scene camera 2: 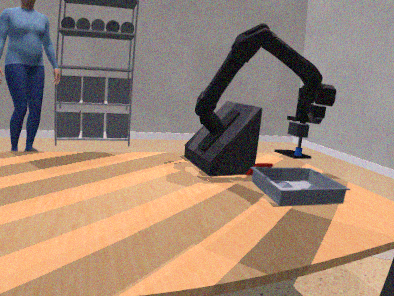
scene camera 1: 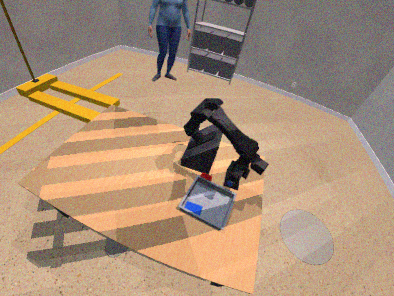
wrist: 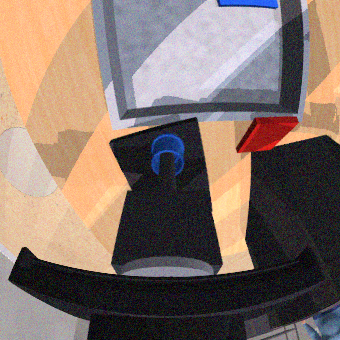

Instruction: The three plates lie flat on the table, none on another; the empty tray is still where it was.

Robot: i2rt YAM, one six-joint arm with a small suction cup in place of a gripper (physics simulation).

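Frame: origin at the arm's base, x left, y down, z back, level; metres.
Where they show: end effector, tool point: [scene camera 2: 297, 157] [scene camera 1: 229, 184] [wrist: 166, 142]; arm's base, origin of the base link: [scene camera 2: 219, 130] [scene camera 1: 201, 141] [wrist: 323, 239].
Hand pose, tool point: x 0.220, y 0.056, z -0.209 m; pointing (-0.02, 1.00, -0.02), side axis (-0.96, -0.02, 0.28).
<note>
Each offset is from my tool point to the top centre of the thing.
My suction cup [wrist: 167, 153] [scene camera 2: 298, 151] [scene camera 1: 229, 184] sits on a black plate @(dy -0.012, dx +0.010, dz +0.040 m) [wrist: 135, 152] [scene camera 2: 288, 153] and holds it flat, low over the table, just behind the grey tray @(dy +0.035, dx -0.083, dz -0.106 m) [scene camera 1: 200, 218] [scene camera 2: 305, 197] [wrist: 202, 108]. A blue plate @(dy +0.072, dx -0.150, dz -0.160 m) [scene camera 1: 194, 207] [wrist: 247, 3] lies flat inside the tray in a front corner. A red plate [scene camera 1: 206, 176] [scene camera 2: 259, 165] [wrist: 266, 133] lies on the table between the tray and the arm's base. In scene camera 1 the black plate is hidden by the arm.
The arm's black wedge base [scene camera 1: 201, 152] [scene camera 2: 229, 140] stands behind the tray. The table's right edge runs close by. On the floor are a grey round disc [scene camera 1: 305, 237] [wrist: 23, 162], a yellow pallet frame [scene camera 1: 63, 98], a shelf rack [scene camera 1: 219, 28] [scene camera 2: 95, 68] and a person [scene camera 1: 168, 32] [scene camera 2: 26, 63].
</note>
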